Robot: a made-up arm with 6 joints.
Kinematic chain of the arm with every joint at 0, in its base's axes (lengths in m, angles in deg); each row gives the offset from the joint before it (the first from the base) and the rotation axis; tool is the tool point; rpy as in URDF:
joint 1: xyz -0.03 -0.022 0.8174 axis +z
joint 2: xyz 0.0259 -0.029 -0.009 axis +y
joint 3: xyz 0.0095 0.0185 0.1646 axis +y
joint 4: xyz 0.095 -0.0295 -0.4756 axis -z
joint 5: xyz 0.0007 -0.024 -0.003 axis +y
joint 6: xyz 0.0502 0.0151 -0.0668 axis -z
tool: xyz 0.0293 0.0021 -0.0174 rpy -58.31 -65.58 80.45
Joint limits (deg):
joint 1: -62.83..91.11
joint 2: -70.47..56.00
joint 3: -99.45..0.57
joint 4: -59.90..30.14
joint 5: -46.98..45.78
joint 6: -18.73..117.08
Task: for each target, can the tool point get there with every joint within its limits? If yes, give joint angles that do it. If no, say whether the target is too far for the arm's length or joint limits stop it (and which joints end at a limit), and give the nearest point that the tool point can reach.
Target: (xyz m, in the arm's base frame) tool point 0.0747 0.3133 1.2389
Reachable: yes | joints 75.03 -60.45 -48.60 -46.85 -12.28 88.23
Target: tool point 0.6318 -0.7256 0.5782
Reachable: no: too far | nearest point 0.4490 -0.5312 0.6436 | short by 0.275 m
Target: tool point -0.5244 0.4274 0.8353
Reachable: no: joint limits stop it (at a limit: joint 1, joint 4, joint 5, joint 6) | nearest point -0.0996 0.4356 0.8353 | short by 0.425 m
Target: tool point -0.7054 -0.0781 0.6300
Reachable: no: joint limits stop it (at a limit: joint 2, joint 3, joint 4, joint 5) | nearest point -0.3177 -0.0459 0.5267 | short by 0.402 m
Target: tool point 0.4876 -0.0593 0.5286
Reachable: yes | joints -3.62 38.92 -62.27 -40.49 -30.02 70.31
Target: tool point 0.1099 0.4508 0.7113
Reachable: yes | joints 77.36 -30.21 -19.28 -27.49 5.67 40.62
